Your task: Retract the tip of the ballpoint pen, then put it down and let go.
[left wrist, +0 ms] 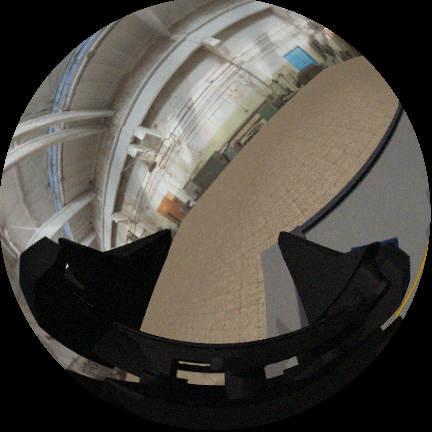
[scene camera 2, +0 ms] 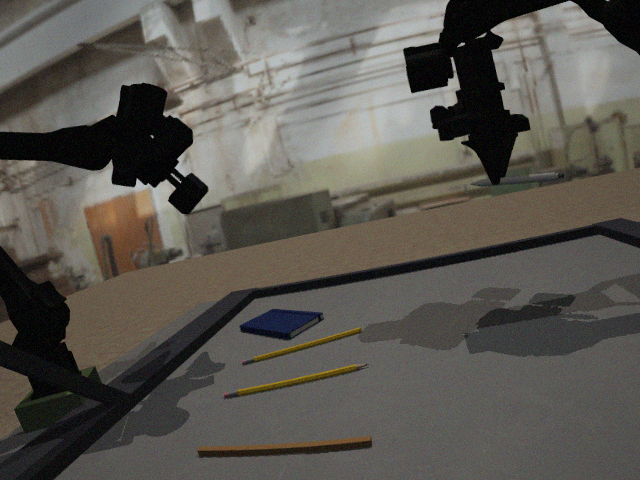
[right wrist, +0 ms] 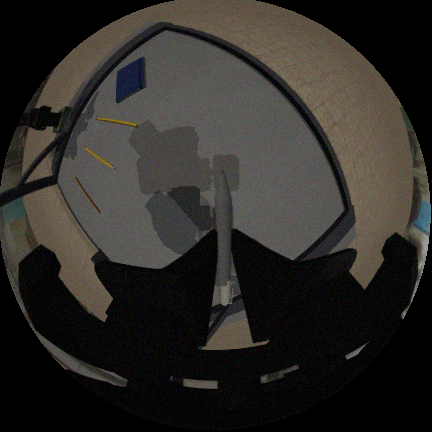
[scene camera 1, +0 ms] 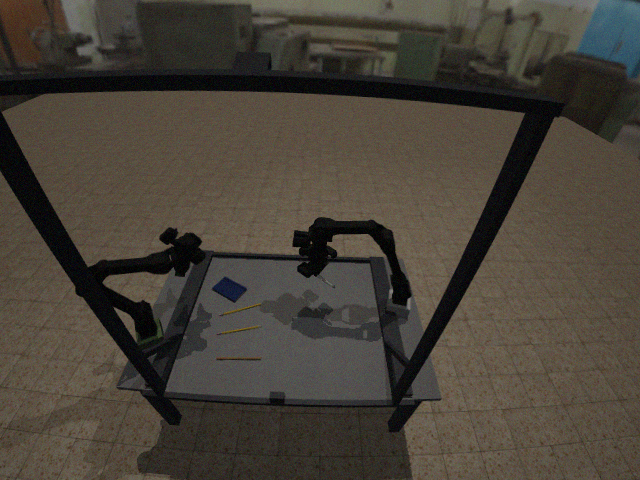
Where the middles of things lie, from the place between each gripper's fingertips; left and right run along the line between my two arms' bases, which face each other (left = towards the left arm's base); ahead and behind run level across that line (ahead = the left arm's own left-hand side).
Now: left hand 40 mm past the blue notebook [scene camera 2: 286, 324], 140 mm to the left of it and 320 mm above it. The rest, counted from my left hand: green object [scene camera 2: 33, 415] (260 mm behind, 180 mm to the left, 300 mm below); ballpoint pen [right wrist: 222, 201] (180 mm behind, 550 mm to the right, 140 mm below).
The ballpoint pen is 2 cm to the right of my right hand and 2 cm behind it. Also, from my right hand: green object 71 cm to the left, 16 cm below, 9 cm behind; then blue notebook 39 cm to the left, 17 cm below, 13 cm ahead.
